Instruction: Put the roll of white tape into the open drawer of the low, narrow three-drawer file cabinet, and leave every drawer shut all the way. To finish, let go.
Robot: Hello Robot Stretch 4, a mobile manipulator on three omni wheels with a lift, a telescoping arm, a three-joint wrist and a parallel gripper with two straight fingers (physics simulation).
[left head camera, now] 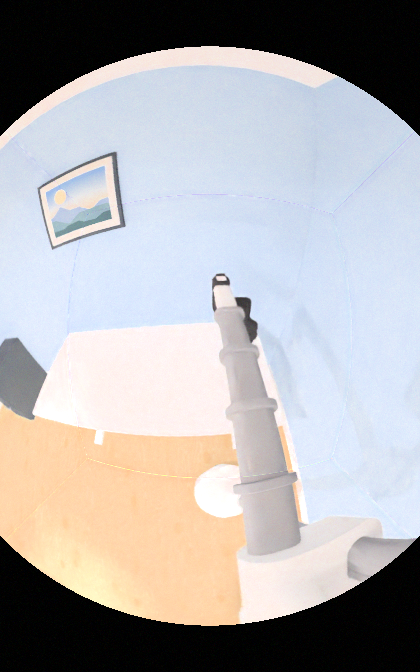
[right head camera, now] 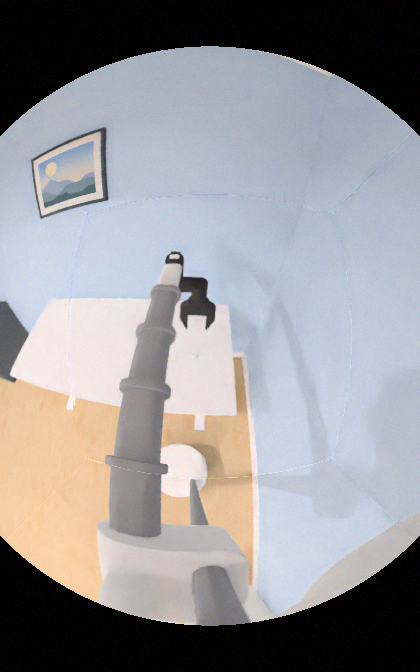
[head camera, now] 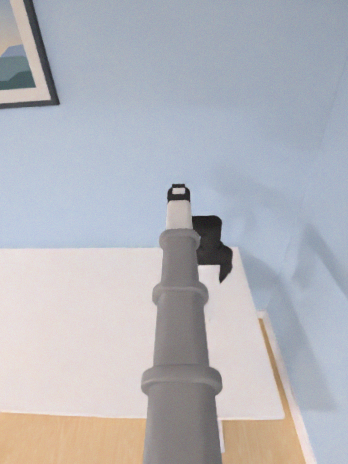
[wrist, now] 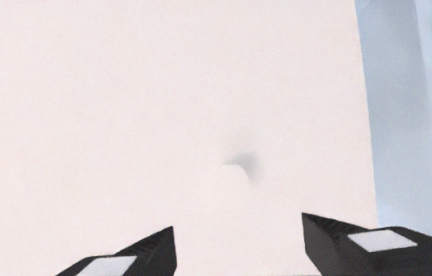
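Where they show: gripper, fingertip midpoint: (head camera: pixel 207 281) (wrist: pixel 238 239); robot's base at its link origin: (left head camera: pixel 222 489).
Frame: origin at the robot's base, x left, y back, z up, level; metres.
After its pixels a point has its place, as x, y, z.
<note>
The roll of white tape (right head camera: pixel 196 355) (wrist: pixel 231 176) {-0.088, -0.642, 0.716} lies on the white table near its right end; it is very faint against the white top, with a small grey shadow in the wrist view. My gripper (right head camera: pixel 197 328) (wrist: pixel 238 239) {-0.087, -0.627, 0.921} is open and empty, pointing down above the table. In the wrist view the roll shows ahead of the gap between the fingertips, apart from both fingers. In the head camera view the extended arm hides part of the gripper. The three-drawer file cabinet and its open drawer cannot be made out in these views.
The white table (head camera: pixel 75 325) {0.422, -0.608, 0.692} (left head camera: pixel 140 380) {0.427, -0.619, 0.692} (right head camera: pixel 95 350) stands against the blue wall, close to the right wall. A dark grey object (left head camera: pixel 20 382) {2.145, -0.729, 0.358} (right head camera: pixel 9 340) shows beyond its left end. A white round object (left head camera: pixel 217 492) {0.047, 0.005, 0.187} (right head camera: pixel 184 467) is in front of the table. A framed picture (left head camera: pixel 82 200) {0.676, -1.087, 1.621} hangs on the wall.
</note>
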